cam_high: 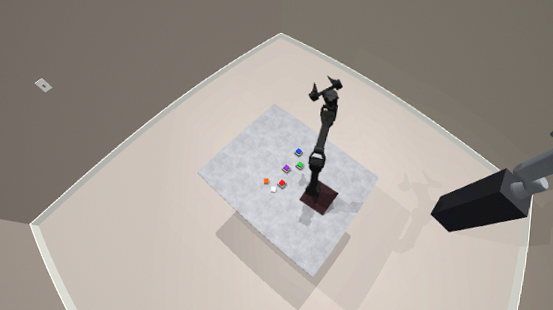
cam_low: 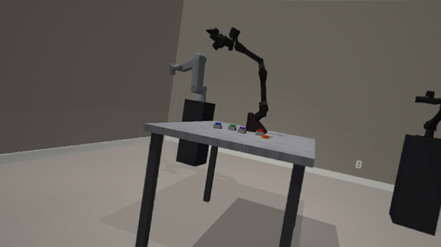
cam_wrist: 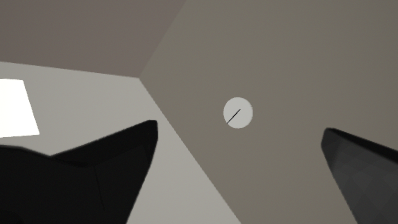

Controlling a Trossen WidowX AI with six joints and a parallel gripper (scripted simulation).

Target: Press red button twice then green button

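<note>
The red button is 170 mm behind my gripper tip, 420 mm to the left of it and 590 mm below it. The rest, counted from my gripper tip: purple button (110 mm behind, 310 mm to the left, 590 mm below); then blue button (70 mm behind, 150 mm to the left, 590 mm below); then green button (150 mm behind, 220 mm to the left, 590 mm below).
</note>
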